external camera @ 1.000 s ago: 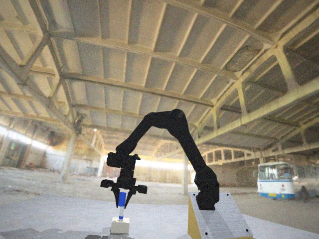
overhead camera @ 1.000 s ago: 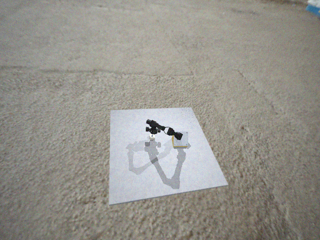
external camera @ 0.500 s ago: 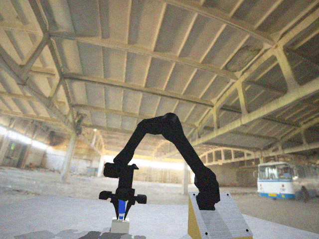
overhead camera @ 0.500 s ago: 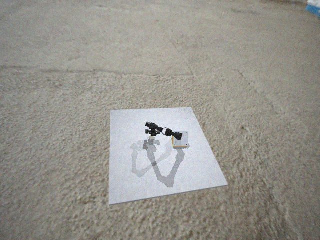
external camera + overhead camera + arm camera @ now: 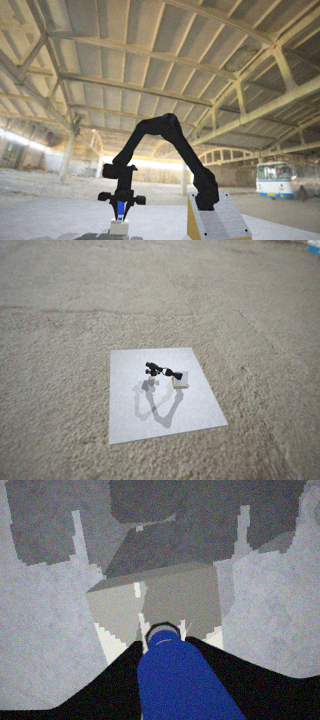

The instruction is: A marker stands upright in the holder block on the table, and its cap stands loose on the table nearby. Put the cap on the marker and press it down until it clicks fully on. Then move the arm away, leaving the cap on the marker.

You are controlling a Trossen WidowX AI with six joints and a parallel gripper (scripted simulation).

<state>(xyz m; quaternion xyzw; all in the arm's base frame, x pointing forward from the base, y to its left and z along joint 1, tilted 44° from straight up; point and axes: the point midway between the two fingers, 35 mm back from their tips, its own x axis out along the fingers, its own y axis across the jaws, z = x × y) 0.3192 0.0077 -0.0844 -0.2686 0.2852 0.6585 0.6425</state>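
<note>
Now: the beige holder block 20 mm below my gripper tip. Also, from my gripper tip: blue cap 50 mm above.
</note>
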